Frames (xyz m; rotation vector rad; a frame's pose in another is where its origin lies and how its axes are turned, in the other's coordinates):
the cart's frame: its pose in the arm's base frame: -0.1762 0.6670 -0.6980 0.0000 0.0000 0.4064
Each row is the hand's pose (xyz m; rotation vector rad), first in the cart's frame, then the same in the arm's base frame.
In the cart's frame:
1: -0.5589 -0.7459 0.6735 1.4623 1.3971 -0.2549
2: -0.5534 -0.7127 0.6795 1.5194 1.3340 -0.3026
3: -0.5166 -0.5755 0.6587 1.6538 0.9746 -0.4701
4: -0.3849 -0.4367 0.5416 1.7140 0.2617 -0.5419
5: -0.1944 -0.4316 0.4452 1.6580 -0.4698 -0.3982
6: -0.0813 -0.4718 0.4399 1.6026 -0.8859 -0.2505
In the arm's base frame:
1: -0.3947 -0.2391 -0.0245 1.1450 1.6558 0.0034
2: -0.4028 -0.2064 -0.0185 1.2113 1.6030 -0.0439
3: -0.4232 -0.0658 -0.0393 1.4060 1.2729 -0.1953
4: -0.3571 0.1137 -0.1564 1.6033 0.5938 -0.2414
5: -0.1842 0.1937 -0.2528 1.7036 -0.1244 -0.0967
6: -0.0644 0.2015 -0.2581 1.7417 -0.5422 0.0361

